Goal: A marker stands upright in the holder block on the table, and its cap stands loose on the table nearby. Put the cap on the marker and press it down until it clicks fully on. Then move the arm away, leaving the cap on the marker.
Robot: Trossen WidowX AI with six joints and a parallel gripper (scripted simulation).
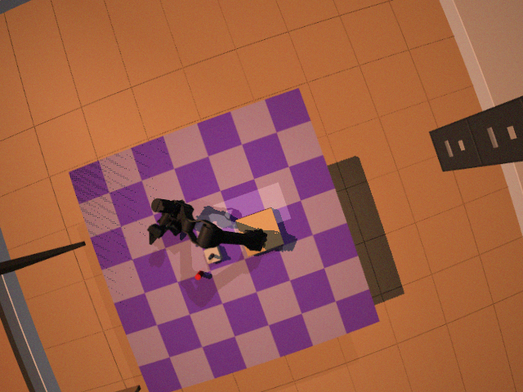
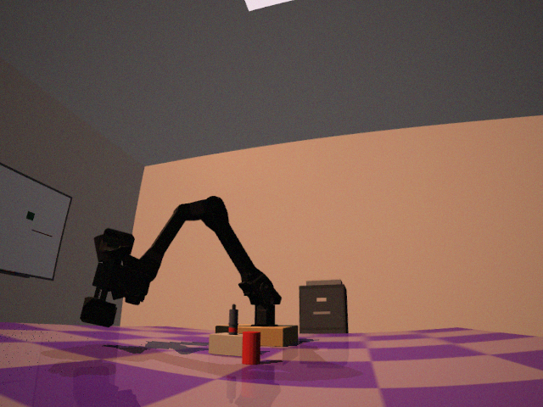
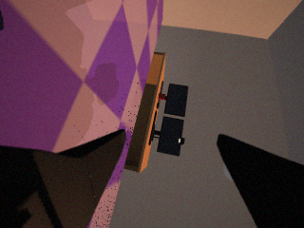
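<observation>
The red cap is 8 cm behind my gripper tip, 25 cm to the left of it and 10 cm below it. From my gripper tip the other things lie so: tan holder block 19 cm behind, 18 cm to the left, 11 cm below.
</observation>
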